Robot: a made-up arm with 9 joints. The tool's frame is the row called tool.
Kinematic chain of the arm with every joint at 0, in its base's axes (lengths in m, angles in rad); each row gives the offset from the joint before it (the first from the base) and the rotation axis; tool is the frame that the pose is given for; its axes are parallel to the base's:
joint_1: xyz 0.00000 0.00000 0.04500 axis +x
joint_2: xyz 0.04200 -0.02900 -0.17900 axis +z
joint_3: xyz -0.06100 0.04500 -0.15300 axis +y
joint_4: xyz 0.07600 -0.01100 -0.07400 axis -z
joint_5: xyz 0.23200 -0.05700 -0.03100 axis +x
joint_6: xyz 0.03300 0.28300 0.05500 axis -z
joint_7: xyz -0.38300 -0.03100 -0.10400 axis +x
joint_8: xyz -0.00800 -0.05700 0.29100 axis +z
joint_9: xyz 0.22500 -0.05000 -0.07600 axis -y
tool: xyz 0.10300 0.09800 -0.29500
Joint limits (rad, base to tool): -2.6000..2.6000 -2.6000..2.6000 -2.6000..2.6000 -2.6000..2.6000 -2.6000..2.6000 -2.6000..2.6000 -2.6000..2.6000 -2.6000..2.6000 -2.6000..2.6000
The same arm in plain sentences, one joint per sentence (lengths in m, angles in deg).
The arm has nine revolute joints in a row. What follows holds with every joint at zero, and every direction is one of the base frame's. Joint 1 lies 0.045 m along +z from the base frame's origin and rotates about +x, from -148.97 to 148.97 deg. Joint 2 lies 0.042 m along +x and 0.029 m along -y and 0.179 m along -z from joint 1 and rotates about +z, from -148.97 to 148.97 deg. Joint 3 lies 0.061 m along -x and 0.045 m along +y and 0.153 m along -z from joint 2 and rotates about +y, from -148.97 to 148.97 deg. Joint 4 lies 0.076 m along +x and 0.011 m along -y and 0.074 m along -z from joint 3 and rotates about -z, from -148.97 to 148.97 deg. Joint 5 lies 0.232 m along +x and 0.057 m along -y and 0.031 m along -z from joint 4 and rotates about +x, from -148.97 to 148.97 deg. Joint 6 lies 0.033 m along +x and 0.283 m along +y and 0.055 m along +z from joint 5 and rotates about -z, from -148.97 to 148.97 deg. Joint 7 lies 0.383 m along -x and 0.031 m along -y and 0.104 m along -z from joint 6 and rotates about +x, from -148.97 to 148.97 deg. Joint 8 lies 0.008 m along -x and 0.057 m along -y and 0.291 m along +z from joint 7 and rotates about +z, from -148.97 to 148.97 deg. Joint 9 lies 0.225 m along +x and 0.05 m along -y and 0.076 m along -z from joint 8 and rotates about -y, from -148.97 to 148.97 deg. The tool frame, which is the frame that the pose is given for, lies 0.103 m along +x and 0.098 m along +y and 0.295 m along -z from joint 9; its axes are parallel to the base frame's.
